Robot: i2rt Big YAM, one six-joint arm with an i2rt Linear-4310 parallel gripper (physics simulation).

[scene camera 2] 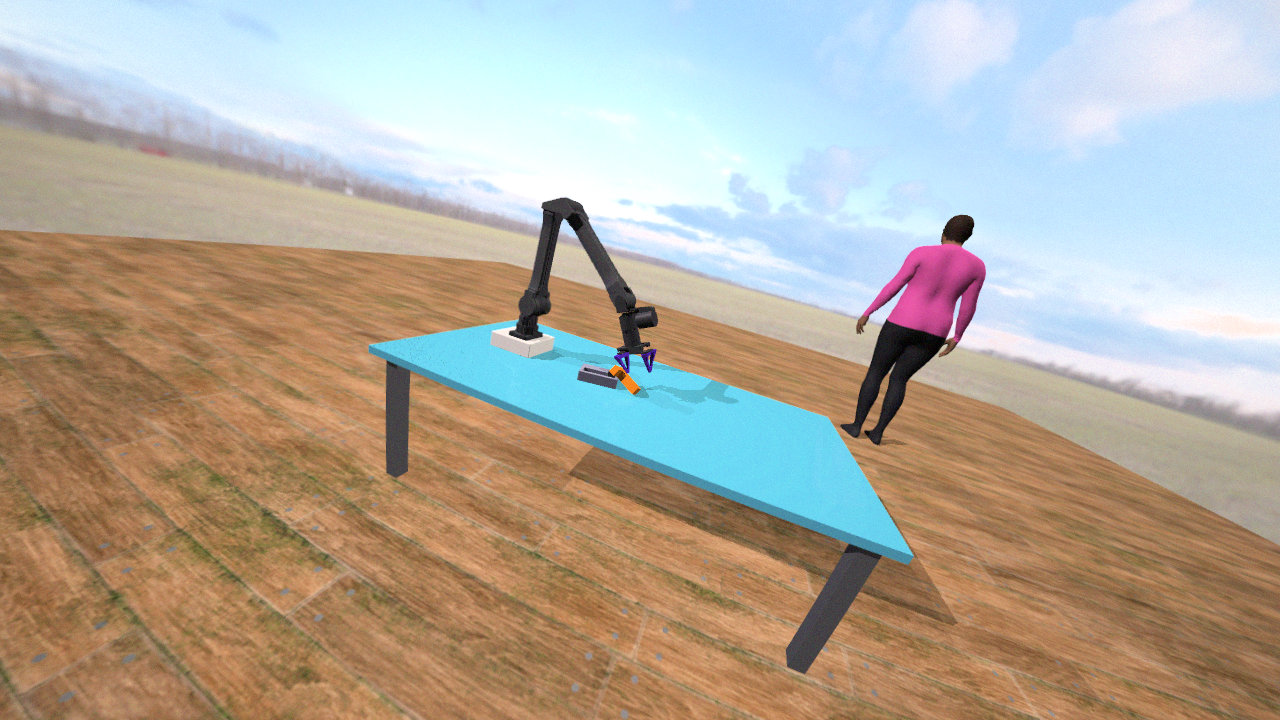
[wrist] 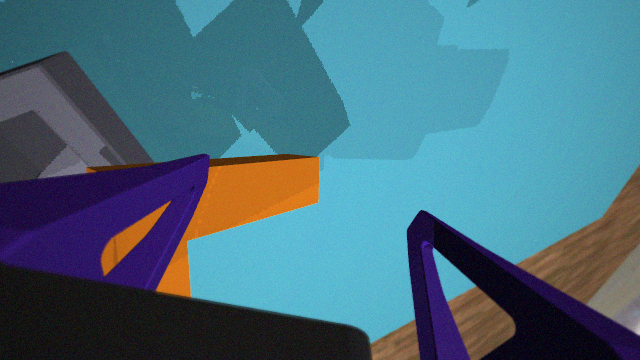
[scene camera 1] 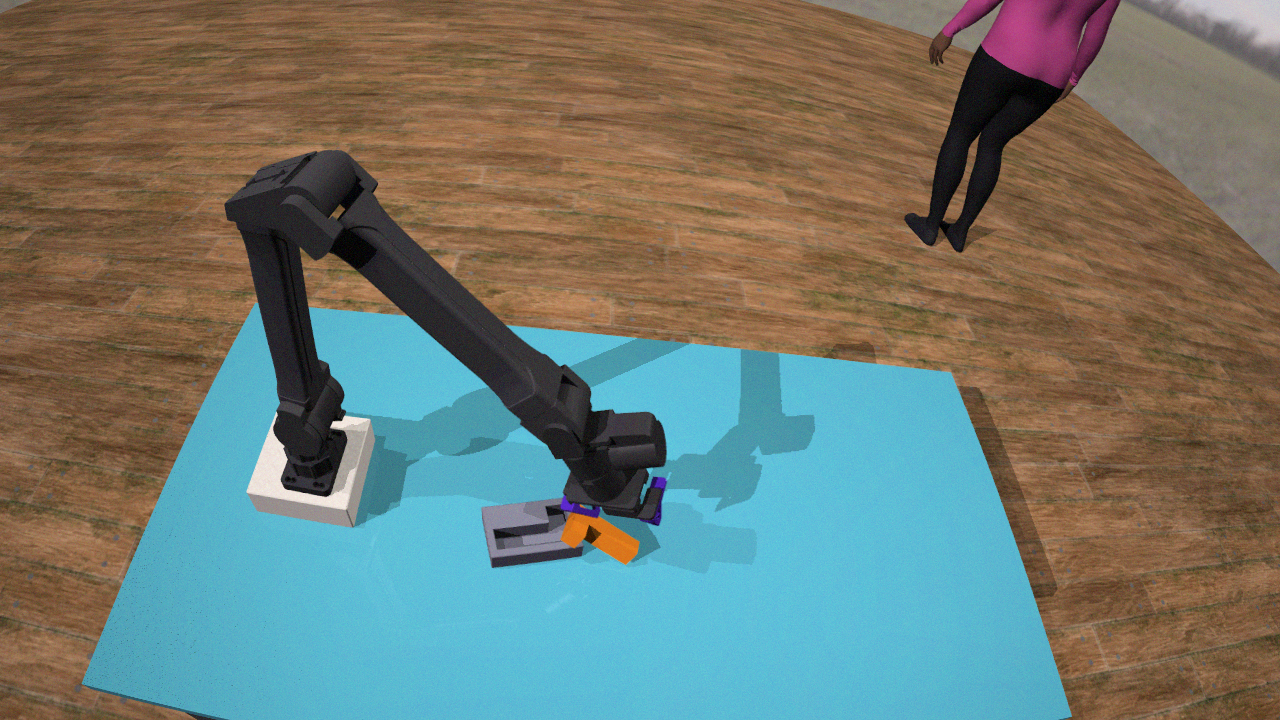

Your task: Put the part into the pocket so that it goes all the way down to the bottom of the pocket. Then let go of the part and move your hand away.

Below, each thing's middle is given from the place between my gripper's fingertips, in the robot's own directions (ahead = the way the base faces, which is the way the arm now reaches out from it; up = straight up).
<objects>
Now: hand 40 mm past the orange L-shaped part (scene camera 1: pixel 598 532), 10 mm to the left of it and 30 mm above it. Round my hand: grey pocket block (scene camera 1: pixel 522 533) (140 mm behind, 10 mm to the right, 60 mm below).
</objects>
